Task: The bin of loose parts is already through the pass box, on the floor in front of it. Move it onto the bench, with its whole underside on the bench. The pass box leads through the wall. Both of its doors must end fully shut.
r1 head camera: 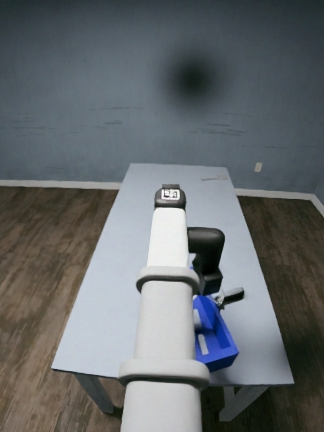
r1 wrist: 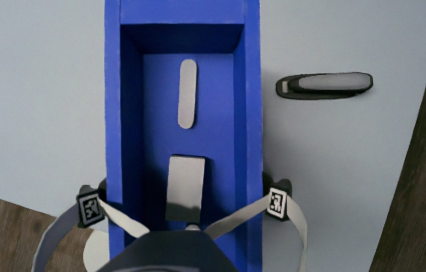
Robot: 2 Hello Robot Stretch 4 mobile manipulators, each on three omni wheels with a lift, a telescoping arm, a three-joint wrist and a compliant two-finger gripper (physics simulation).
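Note:
The blue bin (r1 head camera: pixel 220 359) (r1 wrist: pixel 114 100) is upright near the front right corner of the pale bench (r1 head camera: pixel 100 320) (r1 wrist: pixel 50 100). A grey block (r1 wrist: pixel 186 190) and a round-ended grey bar (r1 wrist: pixel 187 95) lie in it. The r1 gripper (r1 wrist: pixel 184 205) is shut on the bin, with a fingertip against each long outer side. The bin's underside is hidden; I cannot tell whether it touches the bench or whether its end by the gripper overhangs the front edge. The pass box, its doors and r2 do not show in these views.
A dark and grey stapler-like object (r1 head camera: pixel 234 295) (r1 wrist: pixel 325 86) lies on the bench to the right of the bin. A thin pale item (r1 head camera: pixel 215 178) lies at the bench's far end. Wooden floor surrounds the bench, with a blue-grey wall (r1 head camera: pixel 75 90) behind.

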